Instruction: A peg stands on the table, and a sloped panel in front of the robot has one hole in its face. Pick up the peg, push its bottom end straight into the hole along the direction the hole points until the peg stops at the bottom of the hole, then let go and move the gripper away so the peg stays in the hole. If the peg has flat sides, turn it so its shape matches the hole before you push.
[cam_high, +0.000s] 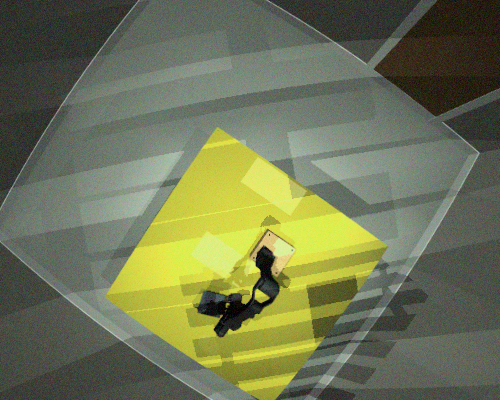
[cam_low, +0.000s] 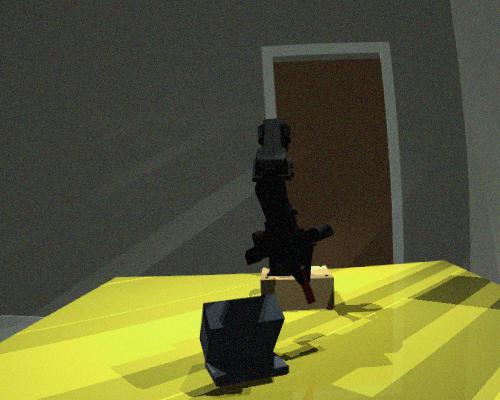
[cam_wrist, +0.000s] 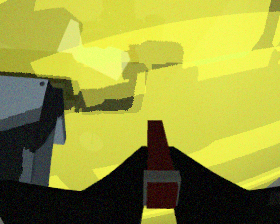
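The grey sloped panel lies 120 mm ahead of my gripper tip, 110 mm to the right of it and 50 mm below it. From my gripper tip the other things lie so: square-sided peg: 10 mm to the right, 10 mm above.
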